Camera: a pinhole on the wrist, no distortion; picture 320 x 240 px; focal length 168.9 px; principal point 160.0 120.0 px. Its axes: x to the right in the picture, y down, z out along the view. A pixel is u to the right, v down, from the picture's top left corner.
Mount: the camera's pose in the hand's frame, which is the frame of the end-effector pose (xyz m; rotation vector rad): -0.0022 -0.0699 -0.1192 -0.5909 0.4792 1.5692
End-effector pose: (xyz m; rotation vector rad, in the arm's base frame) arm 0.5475 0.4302 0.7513 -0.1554 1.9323 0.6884
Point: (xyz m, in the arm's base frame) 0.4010 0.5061 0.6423
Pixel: outside the picture
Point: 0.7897 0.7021 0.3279
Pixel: outside the picture
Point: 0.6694 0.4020 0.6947
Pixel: outside the picture
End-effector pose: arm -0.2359 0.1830 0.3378 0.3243 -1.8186 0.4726
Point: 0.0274 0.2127 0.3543
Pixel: behind the camera
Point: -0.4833 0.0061 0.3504
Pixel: 34 67
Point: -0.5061 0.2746 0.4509
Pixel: 168 14
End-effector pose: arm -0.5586 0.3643 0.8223 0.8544 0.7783 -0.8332
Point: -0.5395 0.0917 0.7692
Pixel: outside the picture
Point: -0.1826 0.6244 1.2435
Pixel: 282 181
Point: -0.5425 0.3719 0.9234
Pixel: 156 169
